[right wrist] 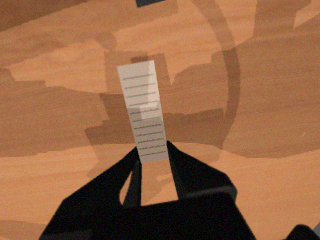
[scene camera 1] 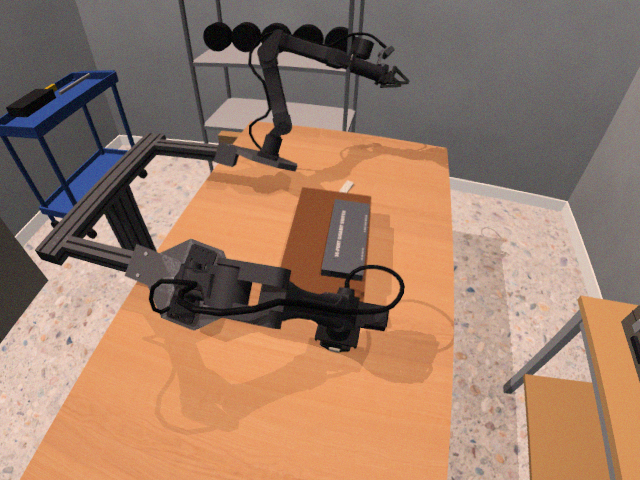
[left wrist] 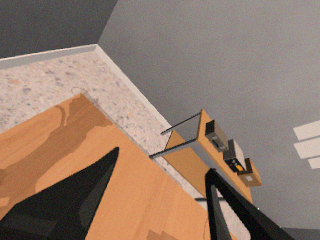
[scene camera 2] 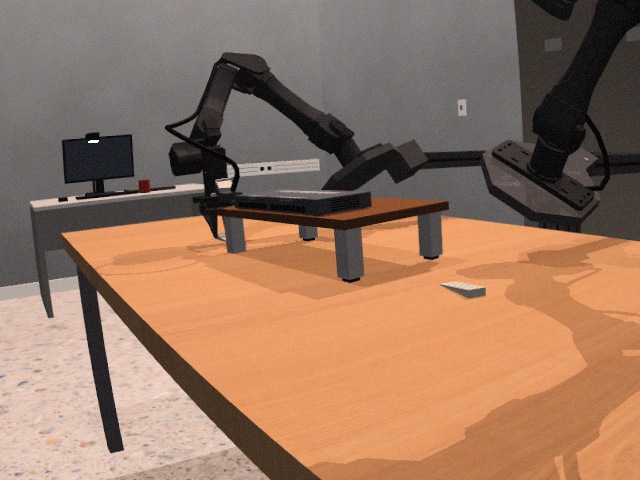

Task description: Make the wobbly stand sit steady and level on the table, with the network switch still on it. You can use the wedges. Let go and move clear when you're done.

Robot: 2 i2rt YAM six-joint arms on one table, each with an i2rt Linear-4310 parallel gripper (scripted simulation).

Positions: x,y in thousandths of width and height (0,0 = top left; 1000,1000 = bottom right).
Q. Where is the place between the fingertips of my right gripper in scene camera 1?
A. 523,726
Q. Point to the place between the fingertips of my left gripper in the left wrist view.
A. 517,677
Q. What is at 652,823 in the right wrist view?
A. My right gripper.
